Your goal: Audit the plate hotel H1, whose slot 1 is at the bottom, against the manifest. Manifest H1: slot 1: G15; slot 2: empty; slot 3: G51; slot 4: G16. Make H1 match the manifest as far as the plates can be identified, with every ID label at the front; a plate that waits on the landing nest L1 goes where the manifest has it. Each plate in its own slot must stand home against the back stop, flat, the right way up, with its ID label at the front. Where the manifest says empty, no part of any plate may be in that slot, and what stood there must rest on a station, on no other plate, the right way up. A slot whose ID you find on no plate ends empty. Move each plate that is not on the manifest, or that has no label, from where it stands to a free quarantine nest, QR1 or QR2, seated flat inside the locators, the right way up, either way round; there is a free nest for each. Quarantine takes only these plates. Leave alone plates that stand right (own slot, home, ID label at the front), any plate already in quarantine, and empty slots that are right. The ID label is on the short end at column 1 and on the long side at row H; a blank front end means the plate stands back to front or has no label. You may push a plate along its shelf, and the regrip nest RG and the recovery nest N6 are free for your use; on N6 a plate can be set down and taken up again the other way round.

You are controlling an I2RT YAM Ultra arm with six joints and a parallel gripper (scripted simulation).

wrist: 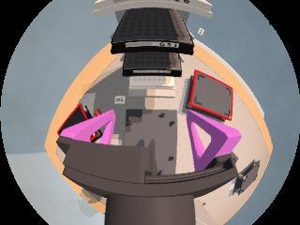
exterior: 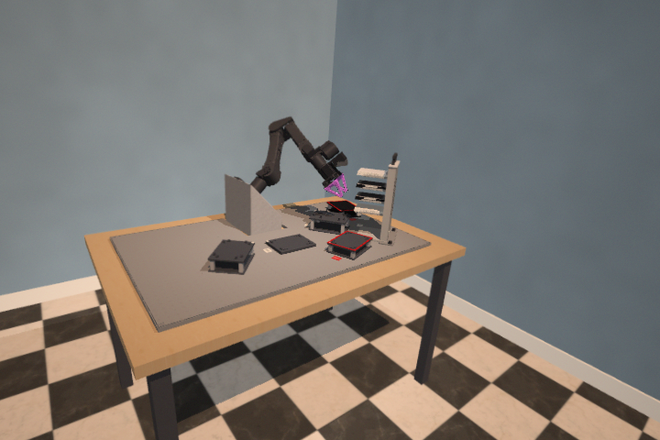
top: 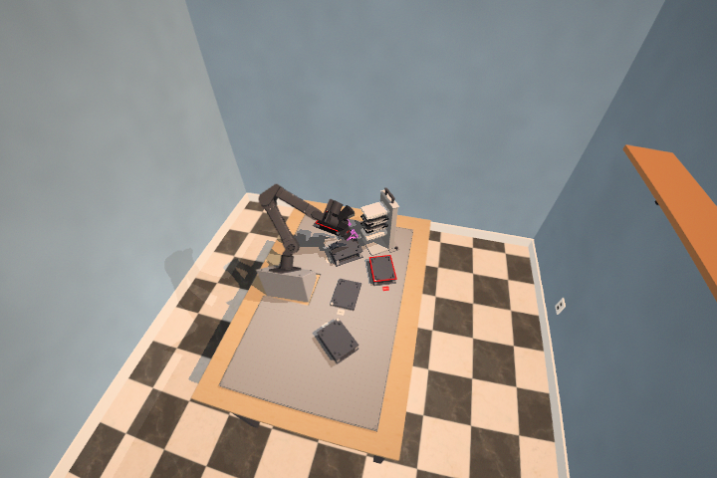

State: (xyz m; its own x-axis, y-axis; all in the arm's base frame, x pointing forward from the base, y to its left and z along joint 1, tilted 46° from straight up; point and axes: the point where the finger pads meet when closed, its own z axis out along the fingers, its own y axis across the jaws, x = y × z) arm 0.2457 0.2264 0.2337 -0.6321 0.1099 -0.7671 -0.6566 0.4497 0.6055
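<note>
The white plate lies 100 mm ahead of my hand, 80 mm to the left of it and 60 mm below it.
</note>
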